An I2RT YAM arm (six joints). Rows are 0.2 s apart.
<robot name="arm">
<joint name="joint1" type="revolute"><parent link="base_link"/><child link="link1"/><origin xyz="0 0 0.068" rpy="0 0 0"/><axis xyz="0 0 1"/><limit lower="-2.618" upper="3.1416"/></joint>
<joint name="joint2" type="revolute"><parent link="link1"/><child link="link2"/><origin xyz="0.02 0.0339 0.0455" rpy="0 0 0"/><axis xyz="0 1 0"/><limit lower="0" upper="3.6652"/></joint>
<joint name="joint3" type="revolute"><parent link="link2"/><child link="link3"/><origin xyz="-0.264 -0.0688 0" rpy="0 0 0"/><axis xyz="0 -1 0"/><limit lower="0" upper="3.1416"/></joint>
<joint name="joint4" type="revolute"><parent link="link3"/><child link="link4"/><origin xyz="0.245 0.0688 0.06" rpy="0 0 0"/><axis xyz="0 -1 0"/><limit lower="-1.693" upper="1.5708"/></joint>
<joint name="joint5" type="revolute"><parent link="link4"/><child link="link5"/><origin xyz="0.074 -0.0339 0.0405" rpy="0 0 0"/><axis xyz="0 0 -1"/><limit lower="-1.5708" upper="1.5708"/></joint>
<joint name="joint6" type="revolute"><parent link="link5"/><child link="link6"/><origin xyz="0.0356 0 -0.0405" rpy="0 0 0"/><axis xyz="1 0 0"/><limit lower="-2.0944" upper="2.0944"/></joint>
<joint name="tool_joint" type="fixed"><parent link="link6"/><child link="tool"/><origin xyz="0 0 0" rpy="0 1.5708 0"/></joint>
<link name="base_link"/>
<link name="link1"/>
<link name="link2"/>
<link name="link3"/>
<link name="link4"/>
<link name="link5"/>
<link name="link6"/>
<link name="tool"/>
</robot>
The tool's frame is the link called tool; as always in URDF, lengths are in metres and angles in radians.
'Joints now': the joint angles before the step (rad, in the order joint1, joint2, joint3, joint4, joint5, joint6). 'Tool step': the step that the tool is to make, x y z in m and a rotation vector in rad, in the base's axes. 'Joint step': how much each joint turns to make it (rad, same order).
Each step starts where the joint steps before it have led.
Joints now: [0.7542 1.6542 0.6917 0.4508 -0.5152 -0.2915]
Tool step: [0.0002 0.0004 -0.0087 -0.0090 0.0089 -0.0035]
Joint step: [0.0009 0.0277 -0.0093 0.0254 0.0040 0.0020]
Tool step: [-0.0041 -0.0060 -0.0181 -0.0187 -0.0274 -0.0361]
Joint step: [-0.0002 0.0363 -0.0591 0.0971 0.0472 -0.0115]
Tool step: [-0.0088 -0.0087 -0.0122 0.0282 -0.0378 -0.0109]
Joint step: [0.0003 0.0194 -0.0814 0.1480 0.0124 0.0007]
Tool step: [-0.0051 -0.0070 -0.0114 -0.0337 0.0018 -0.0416]
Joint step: [-0.0002 0.0159 -0.0414 0.0323 0.0475 -0.0014]
